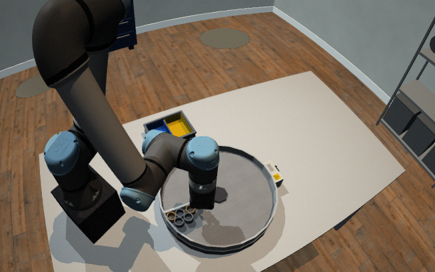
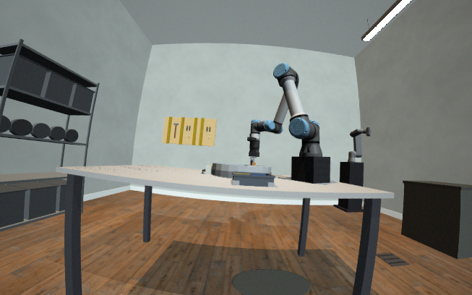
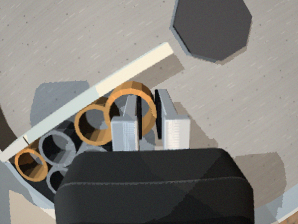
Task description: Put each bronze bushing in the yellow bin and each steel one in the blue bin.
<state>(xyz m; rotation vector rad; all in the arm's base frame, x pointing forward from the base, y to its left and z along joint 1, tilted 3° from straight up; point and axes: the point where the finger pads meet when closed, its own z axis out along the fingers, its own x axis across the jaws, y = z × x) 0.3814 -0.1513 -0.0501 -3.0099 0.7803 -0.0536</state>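
The bin is 3 cm ahead of my hand, 40 cm to the left of it and 8 cm below it. Round my hand: round grey turntable 8 cm ahead, 3 cm to the left, 5 cm below.
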